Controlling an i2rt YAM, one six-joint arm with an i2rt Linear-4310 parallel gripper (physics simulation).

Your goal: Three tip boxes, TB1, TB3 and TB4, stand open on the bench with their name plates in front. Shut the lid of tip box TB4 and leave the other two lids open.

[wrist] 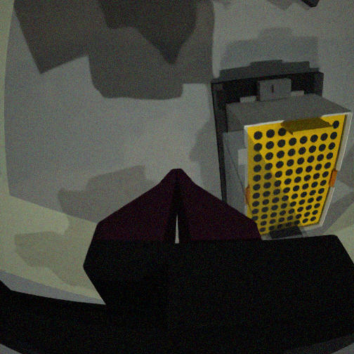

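Observation:
A tip box (292,175) with a yellow, many-holed top stands at the right in a dark holder (218,135). A thin grey, see-through panel (234,155) shows along the box's left side; it may be its lid, but its exact angle is hard to tell. No name plate can be read, so I cannot tell whether this is TB1, TB3 or TB4. My gripper (176,177) is shut and empty, its dark red fingertips together, left of the box and apart from it in the view. The gripper's dark body hides the area below the box.
Dark shadows fall on the grey bench surface (140,130) at the upper left and beside the fingers. Part of a dark object (311,2) shows at the top right edge. A grey block (274,89) sits at the holder's far side.

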